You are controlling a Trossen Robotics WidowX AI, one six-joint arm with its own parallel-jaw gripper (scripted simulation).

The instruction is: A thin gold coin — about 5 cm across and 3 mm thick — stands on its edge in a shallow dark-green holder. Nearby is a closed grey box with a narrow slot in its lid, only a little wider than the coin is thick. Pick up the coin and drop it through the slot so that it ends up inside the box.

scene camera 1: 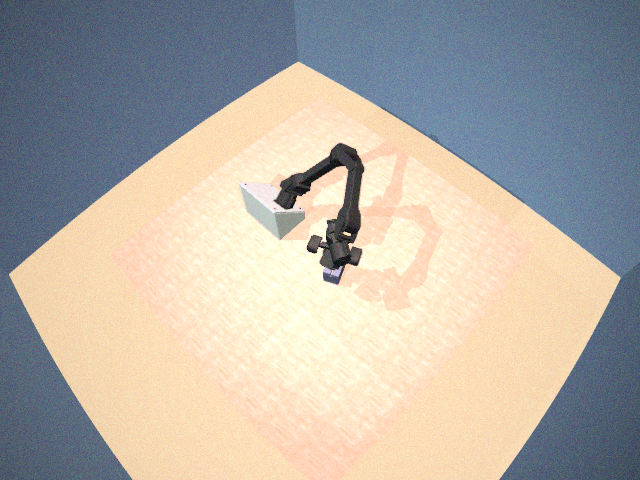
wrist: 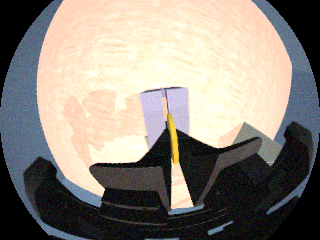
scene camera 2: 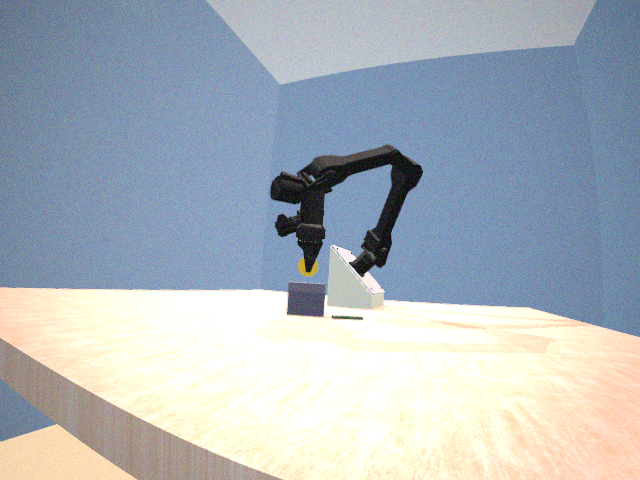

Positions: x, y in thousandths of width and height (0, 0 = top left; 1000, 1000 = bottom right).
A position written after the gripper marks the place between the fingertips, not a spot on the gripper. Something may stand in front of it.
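Note:
Gripper (scene camera 2: 482, 568), holding a gold coin. Gripper also visible (wrist: 530, 552).

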